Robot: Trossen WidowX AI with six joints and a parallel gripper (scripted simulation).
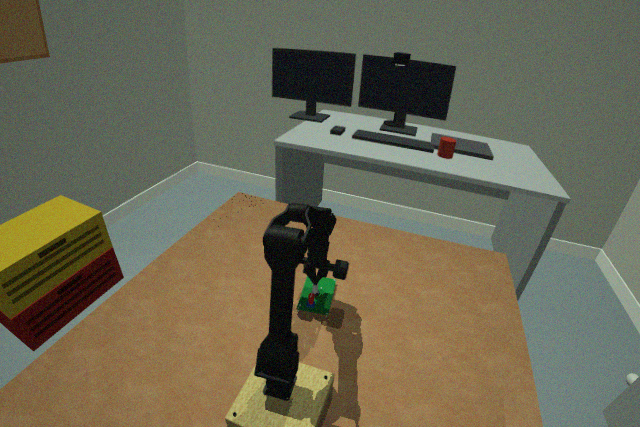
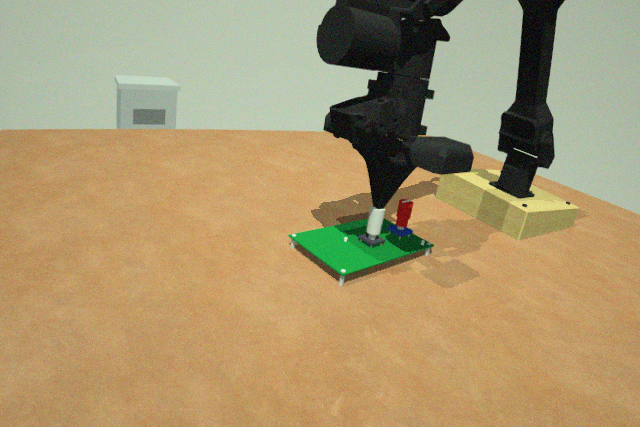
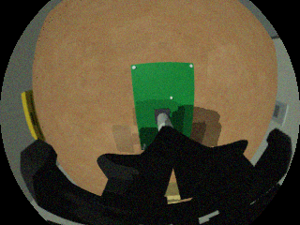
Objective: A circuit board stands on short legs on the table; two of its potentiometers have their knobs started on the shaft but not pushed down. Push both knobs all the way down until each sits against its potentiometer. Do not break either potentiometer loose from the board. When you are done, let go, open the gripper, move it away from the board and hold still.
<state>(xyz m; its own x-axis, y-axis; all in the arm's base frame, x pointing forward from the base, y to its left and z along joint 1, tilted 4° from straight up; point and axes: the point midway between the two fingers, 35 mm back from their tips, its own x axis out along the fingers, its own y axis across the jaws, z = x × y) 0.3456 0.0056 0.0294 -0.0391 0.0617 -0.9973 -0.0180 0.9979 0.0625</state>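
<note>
My gripper tip is 1 cm above the white knob. Round my gripper tip: red knob 5 cm behind, 1 cm below.
</note>
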